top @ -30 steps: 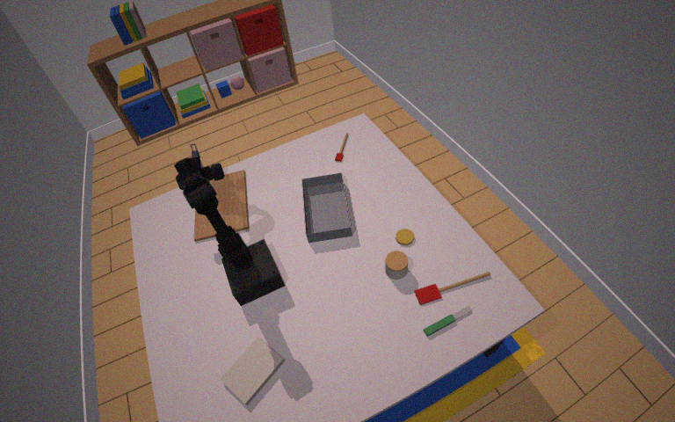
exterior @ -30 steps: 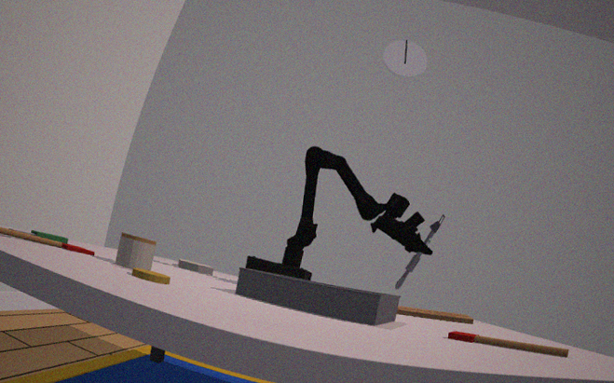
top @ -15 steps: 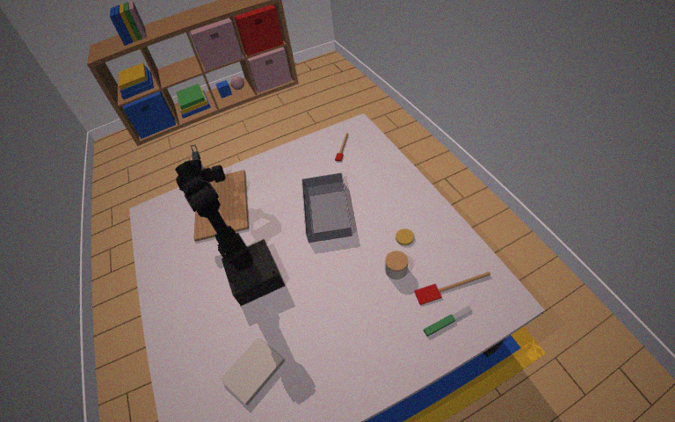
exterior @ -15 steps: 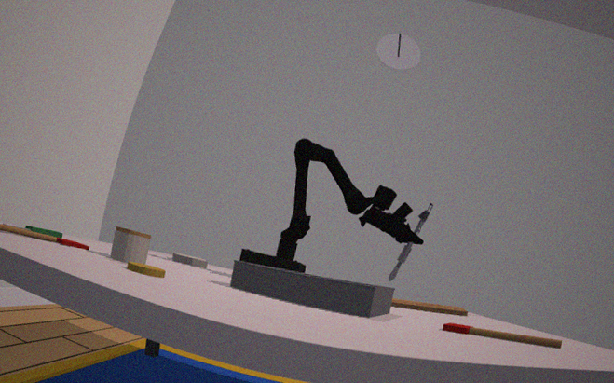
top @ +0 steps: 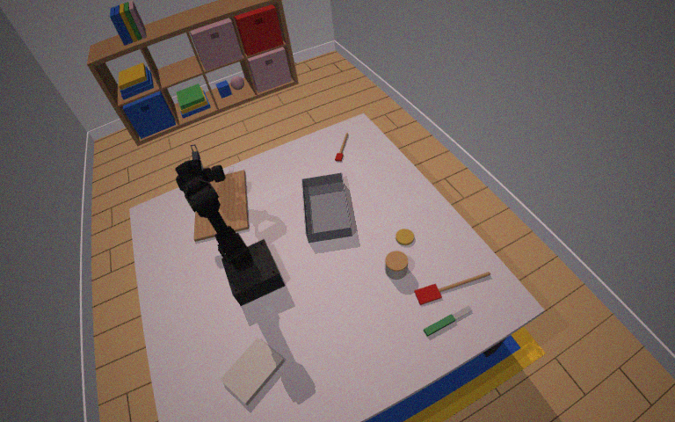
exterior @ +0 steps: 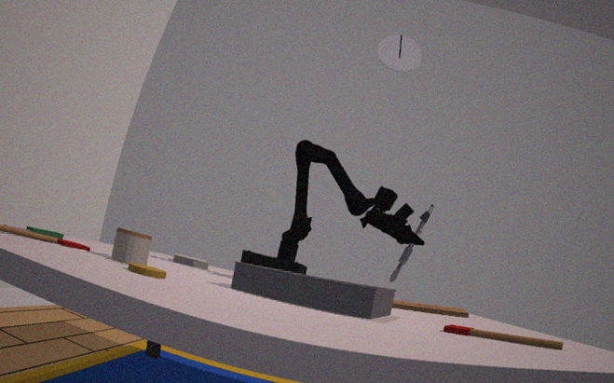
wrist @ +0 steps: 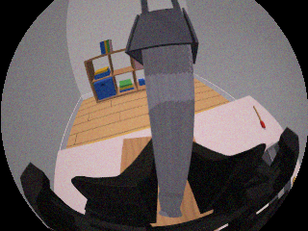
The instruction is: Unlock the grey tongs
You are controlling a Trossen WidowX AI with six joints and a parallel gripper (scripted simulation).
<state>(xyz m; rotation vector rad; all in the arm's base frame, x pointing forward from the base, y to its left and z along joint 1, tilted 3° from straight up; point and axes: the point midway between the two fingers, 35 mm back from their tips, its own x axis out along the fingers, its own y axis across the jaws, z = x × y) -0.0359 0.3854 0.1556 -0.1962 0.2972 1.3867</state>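
Now: gripper tip 1 cm to the left of the wooden board and 20 cm above it. Also, from my gripper tip: beige block 5 cm behind, 79 cm to the right, 20 cm below; grey roasting tin 42 cm ahead, 27 cm to the right, 18 cm below; yellow disc 64 cm ahead, 54 cm to the right, 20 cm below.
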